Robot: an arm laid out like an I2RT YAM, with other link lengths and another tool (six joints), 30 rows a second.
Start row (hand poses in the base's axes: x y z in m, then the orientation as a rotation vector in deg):
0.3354, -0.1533, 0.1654, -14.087, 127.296, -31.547
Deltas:
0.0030, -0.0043, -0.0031, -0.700, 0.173, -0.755
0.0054, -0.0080, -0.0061, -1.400, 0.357, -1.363
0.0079, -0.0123, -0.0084, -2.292, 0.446, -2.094
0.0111, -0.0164, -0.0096, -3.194, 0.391, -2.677
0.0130, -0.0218, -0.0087, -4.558, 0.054, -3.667
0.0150, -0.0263, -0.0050, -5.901, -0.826, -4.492
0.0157, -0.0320, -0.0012, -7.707, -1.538, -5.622
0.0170, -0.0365, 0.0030, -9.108, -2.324, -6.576
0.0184, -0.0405, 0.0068, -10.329, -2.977, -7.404
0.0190, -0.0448, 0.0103, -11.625, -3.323, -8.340
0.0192, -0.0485, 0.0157, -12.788, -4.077, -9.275
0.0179, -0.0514, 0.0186, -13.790, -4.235, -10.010
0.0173, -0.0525, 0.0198, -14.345, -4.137, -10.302
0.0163, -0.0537, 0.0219, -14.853, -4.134, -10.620
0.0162, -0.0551, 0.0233, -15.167, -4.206, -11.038
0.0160, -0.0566, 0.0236, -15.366, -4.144, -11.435
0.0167, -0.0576, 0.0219, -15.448, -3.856, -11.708
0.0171, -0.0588, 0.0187, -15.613, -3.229, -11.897
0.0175, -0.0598, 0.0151, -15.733, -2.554, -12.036
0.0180, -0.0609, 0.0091, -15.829, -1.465, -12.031
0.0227, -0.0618, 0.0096, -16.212, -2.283, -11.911
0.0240, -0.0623, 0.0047, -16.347, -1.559, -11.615
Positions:
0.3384, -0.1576, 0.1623, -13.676, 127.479, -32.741
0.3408, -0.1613, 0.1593, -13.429, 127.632, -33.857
0.3433, -0.1656, 0.1570, -13.114, 127.667, -35.257
0.3465, -0.1697, 0.1558, -12.919, 127.517, -36.588
0.3484, -0.1751, 0.1567, -12.420, 127.049, -38.655
0.3504, -0.1796, 0.1604, -11.917, 126.003, -40.590
0.3511, -0.1853, 0.1642, -11.367, 125.024, -43.197
0.3524, -0.1898, 0.1684, -10.778, 124.026, -45.241
0.3538, -0.1938, 0.1722, -10.278, 123.167, -47.010
0.3544, -0.1981, 0.1757, -9.791, 122.583, -48.927
0.3546, -0.2018, 0.1811, -9.110, 121.624, -50.665
0.3533, -0.2047, 0.1840, -8.752, 121.252, -52.150
0.3527, -0.2058, 0.1852, -8.739, 121.204, -52.923
0.3517, -0.2070, 0.1873, -8.643, 121.081, -53.652
0.3516, -0.2084, 0.1887, -8.315, 120.963, -54.215
0.3514, -0.2099, 0.1890, -7.993, 121.011, -54.652
0.3521, -0.2109, 0.1873, -7.819, 121.301, -54.911
0.3525, -0.2121, 0.1841, -7.884, 121.882, -55.246
0.3529, -0.2131, 0.1805, -7.996, 122.519, -55.508
0.3534, -0.2142, 0.1745, -8.387, 123.548, -55.700
0.3581, -0.2151, 0.1750, -8.463, 122.597, -55.992
0.3594, -0.2156, 0.1701, -9.088, 123.213, -56.040

